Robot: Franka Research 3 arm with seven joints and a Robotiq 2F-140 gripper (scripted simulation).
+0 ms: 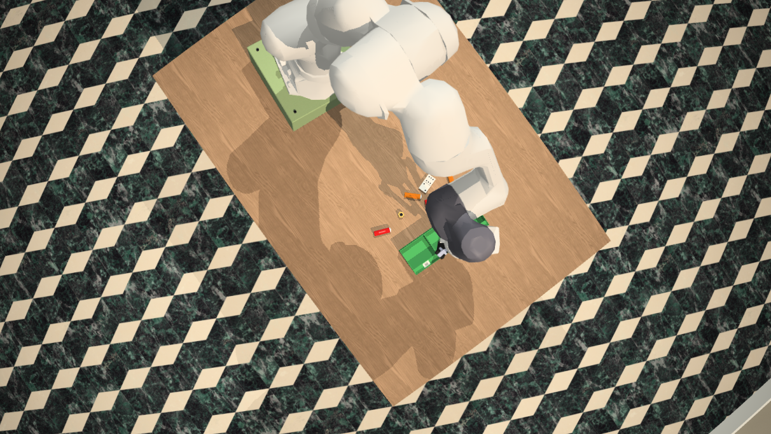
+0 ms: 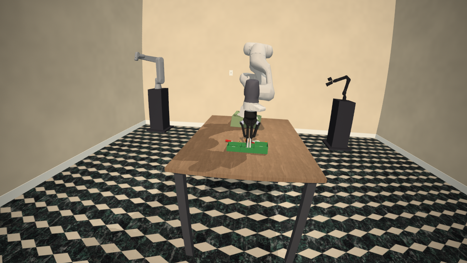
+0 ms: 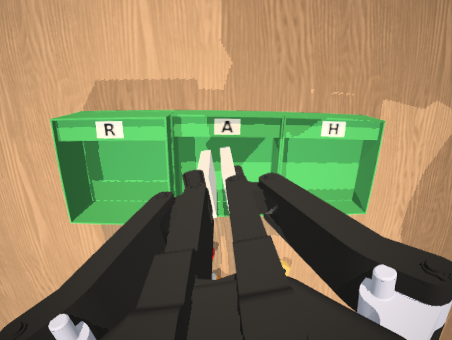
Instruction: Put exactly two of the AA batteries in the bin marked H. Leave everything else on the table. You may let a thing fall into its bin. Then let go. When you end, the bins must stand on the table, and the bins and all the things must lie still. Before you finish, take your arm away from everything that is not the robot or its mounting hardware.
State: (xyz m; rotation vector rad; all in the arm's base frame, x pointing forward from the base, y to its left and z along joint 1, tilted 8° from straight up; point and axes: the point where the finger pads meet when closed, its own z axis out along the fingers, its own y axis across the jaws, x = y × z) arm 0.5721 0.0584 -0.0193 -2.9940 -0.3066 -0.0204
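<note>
Right now my hand is 1 cm to the left of the green bin marked H and 3 cm above it. Round my hand: white domino: 15 cm behind, 4 cm to the left, 4 cm below; red-and-white cylinder: 9 cm behind, 4 cm to the left, 4 cm below; small brass nut: 12 cm behind, 7 cm to the right, 5 cm below.
</note>
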